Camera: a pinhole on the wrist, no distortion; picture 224 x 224 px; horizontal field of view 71.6 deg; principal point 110.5 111.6 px. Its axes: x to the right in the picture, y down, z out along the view. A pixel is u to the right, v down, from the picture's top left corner.
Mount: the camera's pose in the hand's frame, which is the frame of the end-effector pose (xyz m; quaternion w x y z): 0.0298 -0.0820 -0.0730 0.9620 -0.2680 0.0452 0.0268
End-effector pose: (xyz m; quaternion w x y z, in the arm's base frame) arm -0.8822 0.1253 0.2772 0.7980 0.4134 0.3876 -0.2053
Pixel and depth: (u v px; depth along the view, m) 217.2 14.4 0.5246
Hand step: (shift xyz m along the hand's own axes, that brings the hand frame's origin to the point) 0.4512 -0.0811 0.5061
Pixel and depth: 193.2 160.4 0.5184
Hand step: 0.3296 0.3334 0.2572
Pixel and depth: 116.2 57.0 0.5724
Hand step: 0.1075 0.0430 0.5160
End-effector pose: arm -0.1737 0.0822 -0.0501 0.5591 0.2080 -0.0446 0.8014
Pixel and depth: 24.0 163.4 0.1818
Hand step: -0.0623 0.0613 0.0611
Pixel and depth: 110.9 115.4 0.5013
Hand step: 0.0665 0.1882 0.3478
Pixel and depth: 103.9 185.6 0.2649
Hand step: 0.0283 0.1628 0.0891
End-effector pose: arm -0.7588 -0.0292 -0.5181 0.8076 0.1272 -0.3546 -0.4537
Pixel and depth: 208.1 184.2 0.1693
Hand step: 0.1419 0.0763 0.0199
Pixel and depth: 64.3 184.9 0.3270
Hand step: -0.0549 0.2167 0.1363
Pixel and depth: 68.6 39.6 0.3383
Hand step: -0.0245 -0.0433 0.3051
